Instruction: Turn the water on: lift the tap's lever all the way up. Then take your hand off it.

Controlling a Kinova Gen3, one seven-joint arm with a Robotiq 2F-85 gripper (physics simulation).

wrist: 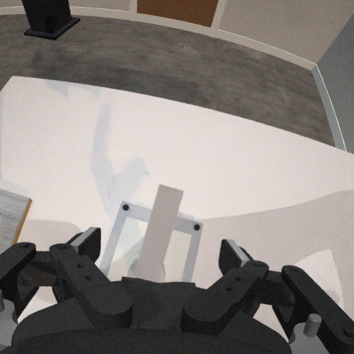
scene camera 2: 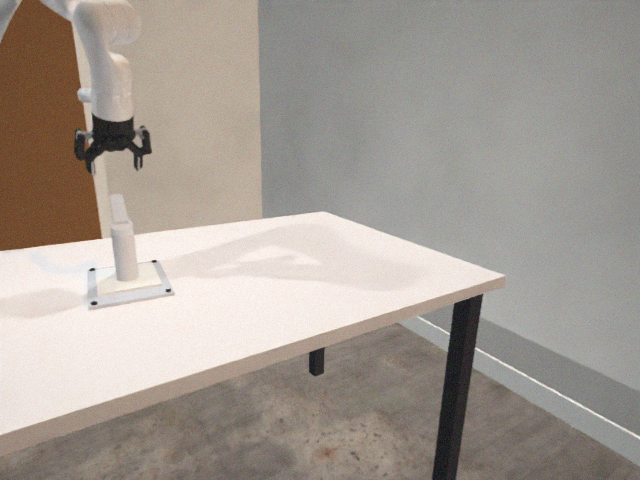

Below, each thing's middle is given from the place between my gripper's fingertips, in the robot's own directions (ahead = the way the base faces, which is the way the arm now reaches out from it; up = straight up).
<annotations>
My gripper is now 110 mm above the tap lever (wrist: pixel 149 265), 10 mm to the right of it and 10 mm past it. From my hand the other things lie so: base plate (scene camera 2: pixel 95 302) 260 mm below, 20 mm to the right.
</annotations>
